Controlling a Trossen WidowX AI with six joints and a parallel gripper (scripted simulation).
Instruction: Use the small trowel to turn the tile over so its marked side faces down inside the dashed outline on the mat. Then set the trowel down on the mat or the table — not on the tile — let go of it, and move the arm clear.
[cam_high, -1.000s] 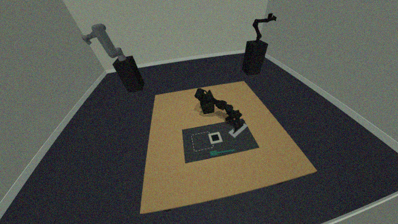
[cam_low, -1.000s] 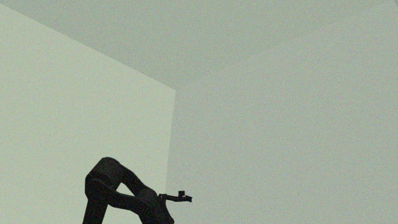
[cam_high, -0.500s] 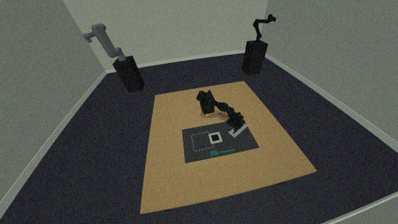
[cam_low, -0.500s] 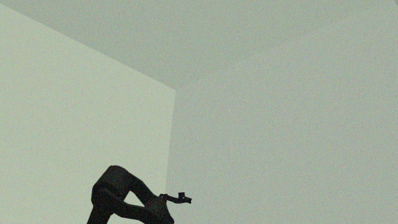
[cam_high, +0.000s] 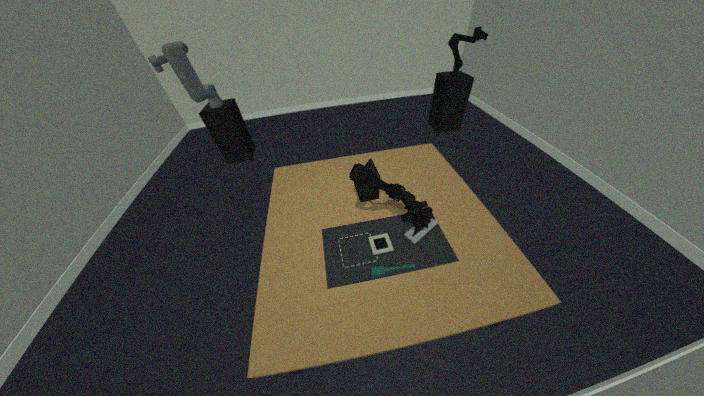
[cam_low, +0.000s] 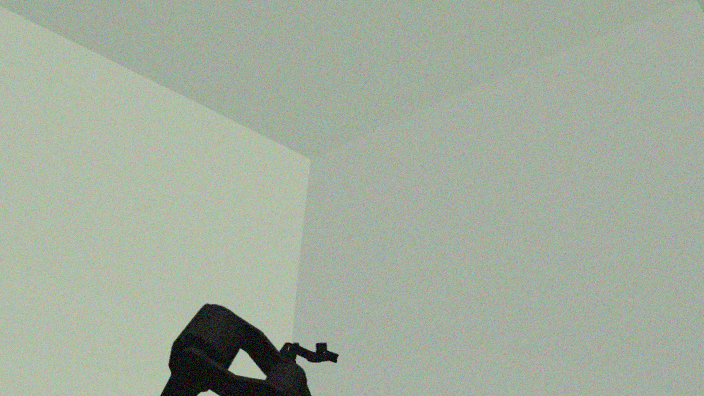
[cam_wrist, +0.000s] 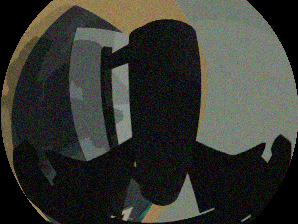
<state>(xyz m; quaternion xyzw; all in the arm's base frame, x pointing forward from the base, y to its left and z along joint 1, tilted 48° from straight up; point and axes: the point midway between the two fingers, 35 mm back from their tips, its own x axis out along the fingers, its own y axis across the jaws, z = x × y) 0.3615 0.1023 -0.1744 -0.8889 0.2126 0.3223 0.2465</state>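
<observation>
Right now the dark mat is 21 cm to the right of my gripper tip, 7 cm below it and 2 cm ahead of it. From my gripper tip the other things lie so: green strip 24 cm to the right, 16 cm ahead, 5 cm below; then tile 24 cm to the right, 4 cm below, 1 cm ahead; then small trowel 2 cm behind, 1 cm to the right, 1 cm below.
</observation>
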